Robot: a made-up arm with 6 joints. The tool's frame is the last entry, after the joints.
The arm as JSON. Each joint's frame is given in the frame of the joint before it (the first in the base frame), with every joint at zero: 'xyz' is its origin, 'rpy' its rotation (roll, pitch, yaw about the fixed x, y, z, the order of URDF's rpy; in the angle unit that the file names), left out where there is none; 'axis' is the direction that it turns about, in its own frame. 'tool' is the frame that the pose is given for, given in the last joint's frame.
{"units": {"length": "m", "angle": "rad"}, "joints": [
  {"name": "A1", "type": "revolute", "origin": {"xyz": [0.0, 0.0, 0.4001]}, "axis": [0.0, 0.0, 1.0]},
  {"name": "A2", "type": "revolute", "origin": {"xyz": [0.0, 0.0, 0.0]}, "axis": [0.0, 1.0, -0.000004]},
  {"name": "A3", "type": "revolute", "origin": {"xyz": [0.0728, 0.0, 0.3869]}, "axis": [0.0, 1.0, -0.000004]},
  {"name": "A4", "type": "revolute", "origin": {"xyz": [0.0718, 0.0, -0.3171]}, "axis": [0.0, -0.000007, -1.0]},
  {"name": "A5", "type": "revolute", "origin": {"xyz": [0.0, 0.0, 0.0]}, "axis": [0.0, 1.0, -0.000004]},
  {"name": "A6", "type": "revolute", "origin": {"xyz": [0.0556, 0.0, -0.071]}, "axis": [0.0, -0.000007, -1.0]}
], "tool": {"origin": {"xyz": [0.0, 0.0, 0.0], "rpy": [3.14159, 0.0, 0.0]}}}
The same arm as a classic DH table. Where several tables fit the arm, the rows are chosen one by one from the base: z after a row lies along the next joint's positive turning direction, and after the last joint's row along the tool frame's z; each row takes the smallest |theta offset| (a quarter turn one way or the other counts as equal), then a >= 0, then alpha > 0; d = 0 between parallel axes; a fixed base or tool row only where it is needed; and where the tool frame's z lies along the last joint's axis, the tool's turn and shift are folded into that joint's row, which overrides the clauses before.
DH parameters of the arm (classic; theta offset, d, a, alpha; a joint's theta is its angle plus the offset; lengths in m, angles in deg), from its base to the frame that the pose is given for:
A1: 0 0.4001 0 -90
A2: -79.34 0 0.3937 0
A3: 79.34 0 0.0718 -90
A4: 0 0.3171 0 90
A5: 0 0 0.0556 -90
A6: 0 0.071 0 0

